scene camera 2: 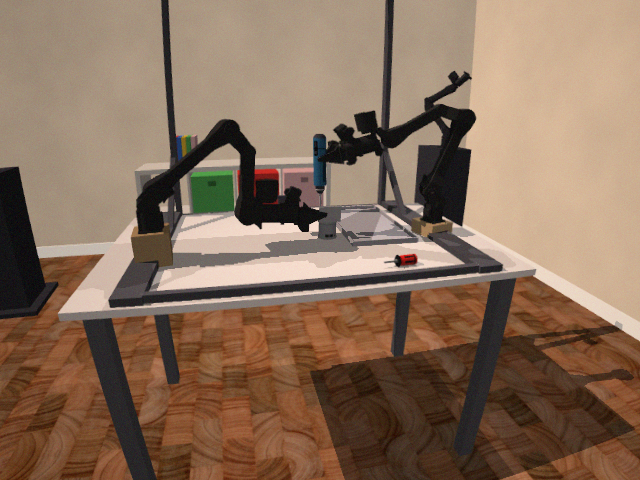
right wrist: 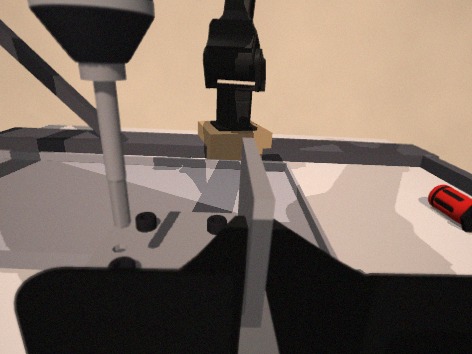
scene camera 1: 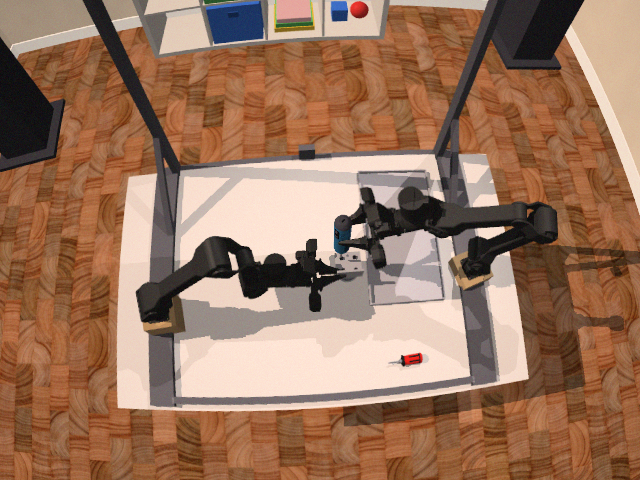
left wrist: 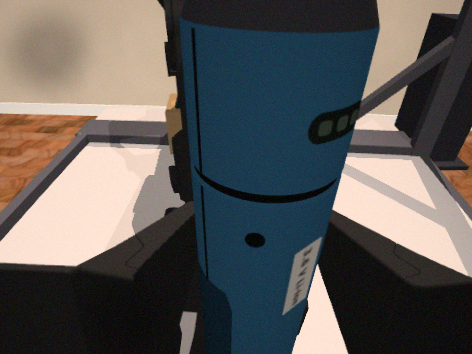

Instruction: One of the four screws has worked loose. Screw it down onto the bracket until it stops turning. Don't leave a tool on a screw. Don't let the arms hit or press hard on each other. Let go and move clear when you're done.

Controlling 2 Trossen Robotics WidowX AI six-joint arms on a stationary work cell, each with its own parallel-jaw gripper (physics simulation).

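Seen in the pictures: left gripper, fingertip midpoint: (scene camera 2: 315, 159) (scene camera 1: 337, 234) (left wrist: 256, 215); right gripper, fingertip midpoint: (scene camera 2: 326, 214) (right wrist: 252, 227) (scene camera 1: 346, 273); left arm's base, link origin: (scene camera 2: 432, 220) (right wrist: 232, 126) (scene camera 1: 473, 266); right arm's base, link origin: (scene camera 2: 150, 229) (scene camera 1: 157, 310).
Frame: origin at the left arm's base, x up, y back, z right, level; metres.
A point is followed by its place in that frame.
My left gripper (scene camera 1: 346, 231) {z 0.158, x 0.208, y -0.373 m} (scene camera 2: 322, 157) {z 0.158, x 0.208, y -0.373 m} (left wrist: 256, 215) {z 0.158, x 0.208, y -0.373 m} is shut on the blue electric screwdriver (scene camera 1: 341, 235) {z 0.138, x 0.249, y -0.372 m} (scene camera 2: 319, 173) {z 0.138, x 0.165, y -0.371 m} (left wrist: 270, 125) {z 0.149, x 0.259, y -0.343 m}, which stands upright with its bit (right wrist: 111, 140) {z 0.153, x 0.077, y -0.362 m} pointing down over the grey bracket (scene camera 1: 353, 266) {z 0.123, x 0.021, y -0.332 m} (right wrist: 175, 250) {z 0.134, x 0.021, y -0.343 m}. In the right wrist view the bit tip is left of one black screw (right wrist: 146, 221) {z 0.146, x 0.027, y -0.325 m}; contact cannot be told. Two more screws show, one at the right (right wrist: 216, 224) {z 0.113, x 0.027, y -0.335 m} and one nearer (right wrist: 122, 263) {z 0.156, x 0.025, y -0.352 m}. A fourth is not clearly visible. My right gripper (scene camera 1: 341, 273) {z 0.106, x 0.040, y -0.361 m} (scene camera 2: 325, 214) {z 0.106, x 0.040, y -0.361 m} (right wrist: 252, 227) {z 0.106, x 0.040, y -0.361 m} is shut on the bracket's upright grey plate.
A red screwdriver (scene camera 1: 412, 359) {z -0.174, x -0.017, y -0.272 m} (scene camera 2: 407, 259) {z -0.184, x -0.024, y -0.277 m} (right wrist: 450, 204) {z -0.157, x -0.026, y -0.272 m} lies near the table's front right. A shallow transparent tray (scene camera 1: 405, 301) {z -0.011, x -0.032, y -0.223 m} (scene camera 2: 382, 241) {z -0.013, x -0.035, y -0.228 m} lies right of the bracket, under the left arm. The two grippers are close together, the left one higher. Dark frame rails edge the table.
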